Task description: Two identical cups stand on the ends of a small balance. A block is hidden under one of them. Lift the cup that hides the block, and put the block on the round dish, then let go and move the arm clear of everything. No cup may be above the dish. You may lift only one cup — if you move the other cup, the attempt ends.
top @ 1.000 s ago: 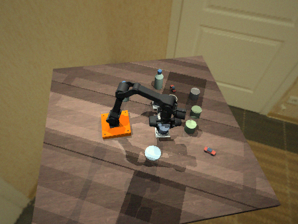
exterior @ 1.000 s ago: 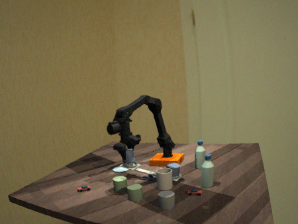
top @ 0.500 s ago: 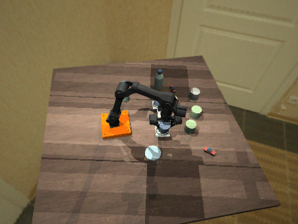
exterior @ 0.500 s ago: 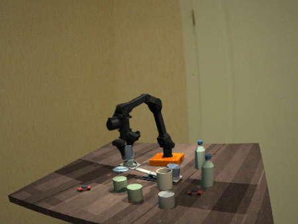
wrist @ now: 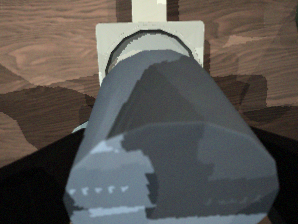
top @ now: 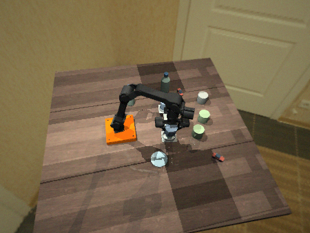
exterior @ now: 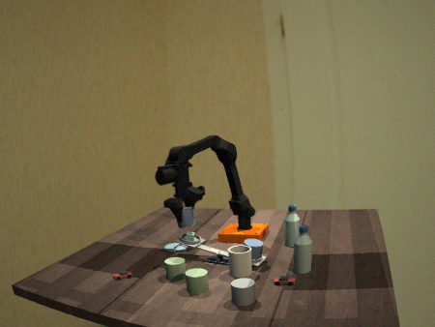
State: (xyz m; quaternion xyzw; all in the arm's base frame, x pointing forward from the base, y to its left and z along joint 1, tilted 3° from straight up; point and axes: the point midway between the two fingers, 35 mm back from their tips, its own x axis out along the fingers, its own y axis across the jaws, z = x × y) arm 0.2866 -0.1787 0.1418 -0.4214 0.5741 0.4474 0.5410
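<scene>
Right now my gripper tip is 1 cm to the right of the pale green block and 7 cm above it. Round my gripper tip: blue-grey cup 2 cm to the right, 1 cm above; pale blue round dish 9 cm behind, 9 cm to the right, 15 cm below; balance beam 3 cm ahead, 13 cm to the left, 12 cm below.
</scene>
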